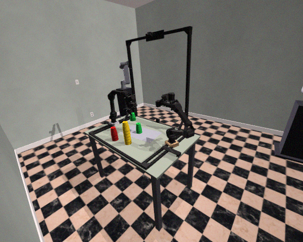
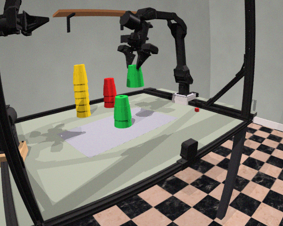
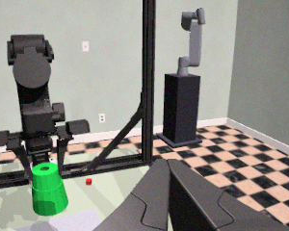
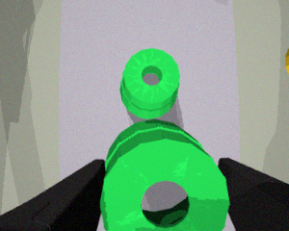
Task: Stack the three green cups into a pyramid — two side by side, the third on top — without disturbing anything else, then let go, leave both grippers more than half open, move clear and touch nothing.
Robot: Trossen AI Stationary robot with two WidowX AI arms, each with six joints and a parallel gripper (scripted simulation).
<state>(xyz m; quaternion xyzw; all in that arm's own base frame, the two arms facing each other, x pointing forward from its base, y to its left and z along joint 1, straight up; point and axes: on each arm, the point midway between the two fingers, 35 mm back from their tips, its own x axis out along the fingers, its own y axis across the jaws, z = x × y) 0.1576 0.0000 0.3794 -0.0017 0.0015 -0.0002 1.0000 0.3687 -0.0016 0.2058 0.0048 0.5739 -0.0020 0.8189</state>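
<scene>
The grey mat lies 90 mm to the left of my right hand and 250 mm below it. Also, from my right hand: red cube (130 mm behind, 280 mm to the right, 250 mm below).
</scene>
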